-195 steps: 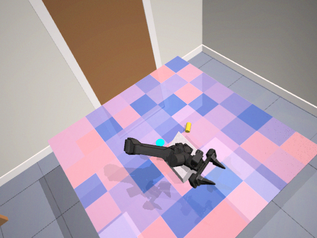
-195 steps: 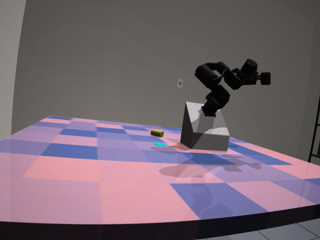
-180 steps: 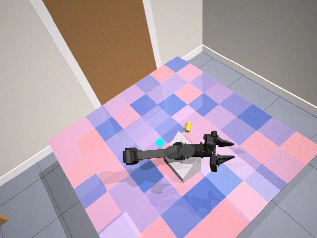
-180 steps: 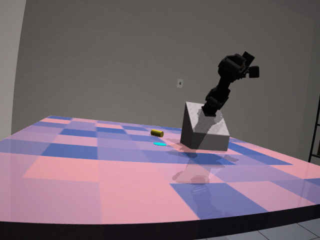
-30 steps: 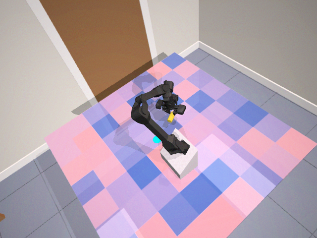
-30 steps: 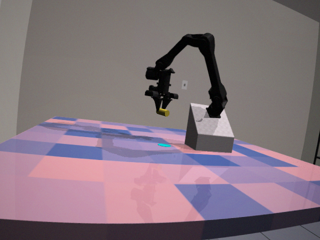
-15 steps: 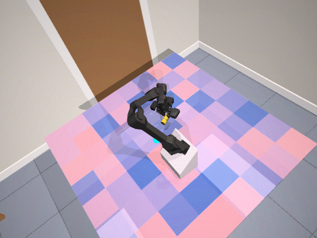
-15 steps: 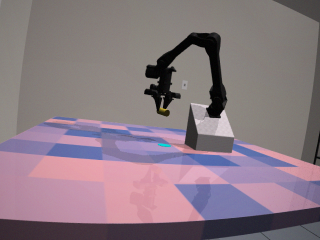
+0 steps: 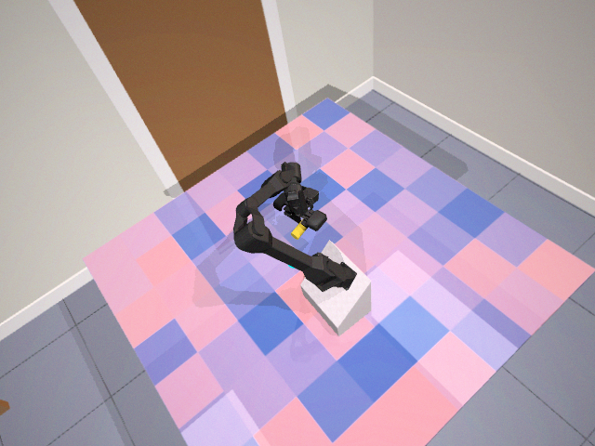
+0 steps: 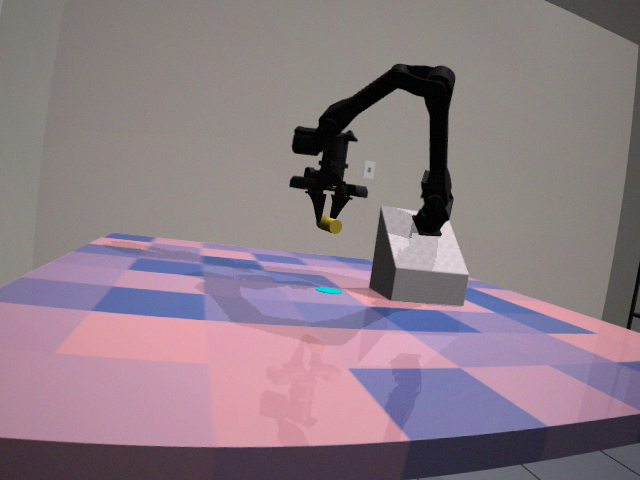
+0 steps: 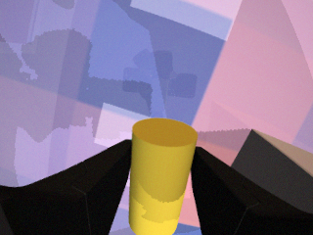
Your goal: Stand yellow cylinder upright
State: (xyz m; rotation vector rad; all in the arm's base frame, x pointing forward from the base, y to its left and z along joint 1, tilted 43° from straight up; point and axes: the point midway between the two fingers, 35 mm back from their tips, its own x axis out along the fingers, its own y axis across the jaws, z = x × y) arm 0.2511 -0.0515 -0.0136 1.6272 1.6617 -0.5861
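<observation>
Right now my gripper tip is 15 cm above the cyan circle, 7 cm to the right of it and 1 cm past it. Also, from my gripper tip: yellow tall cylinder (2 cm to the left).
</observation>
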